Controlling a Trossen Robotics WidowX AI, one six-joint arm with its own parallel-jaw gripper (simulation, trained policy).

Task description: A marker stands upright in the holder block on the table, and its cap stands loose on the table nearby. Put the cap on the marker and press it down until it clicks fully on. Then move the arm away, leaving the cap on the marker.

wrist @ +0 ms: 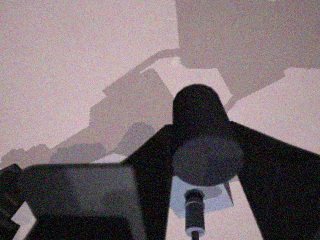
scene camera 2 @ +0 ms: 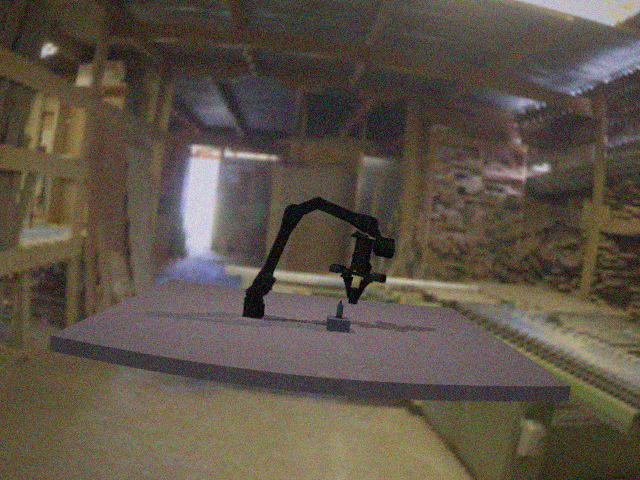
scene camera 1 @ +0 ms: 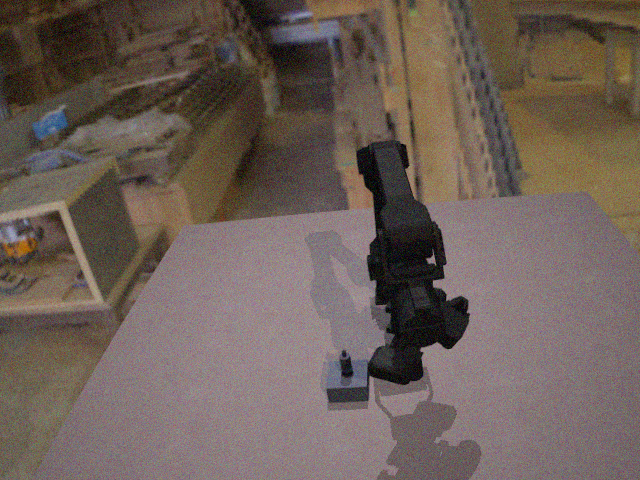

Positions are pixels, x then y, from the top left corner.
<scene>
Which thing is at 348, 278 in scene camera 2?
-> The gripper.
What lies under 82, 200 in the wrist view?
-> The gripper.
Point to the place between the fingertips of the gripper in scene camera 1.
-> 409, 366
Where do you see a marker cap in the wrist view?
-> At 205, 151
</scene>
